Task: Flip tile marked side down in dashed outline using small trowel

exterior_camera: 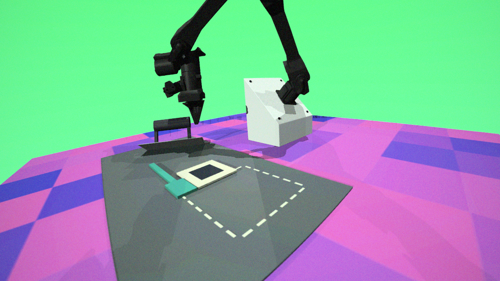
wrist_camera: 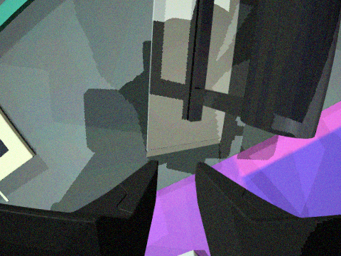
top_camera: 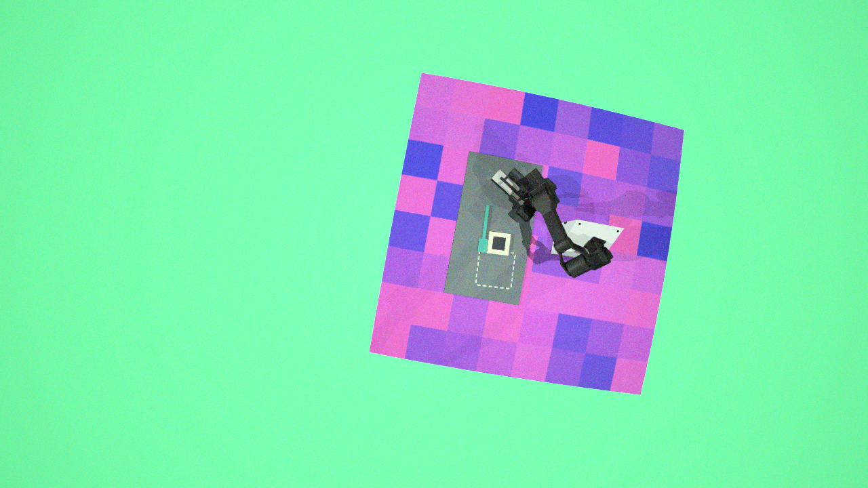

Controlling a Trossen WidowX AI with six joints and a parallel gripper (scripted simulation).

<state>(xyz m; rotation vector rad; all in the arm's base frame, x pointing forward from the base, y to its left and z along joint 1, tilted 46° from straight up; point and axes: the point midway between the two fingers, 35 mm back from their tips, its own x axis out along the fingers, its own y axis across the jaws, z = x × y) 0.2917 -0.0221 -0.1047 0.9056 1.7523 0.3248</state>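
The small trowel is 6 cm to the right of my gripper tip, 5 cm ahead of it and 3 cm below it. Also, from my gripper tip: cream tile (20 cm to the left, 8 cm below, 6 cm ahead); then dark mat (14 cm to the left, 10 cm below, 10 cm ahead); then teal l-shaped strip (18 cm to the left, 14 cm ahead, 8 cm below).
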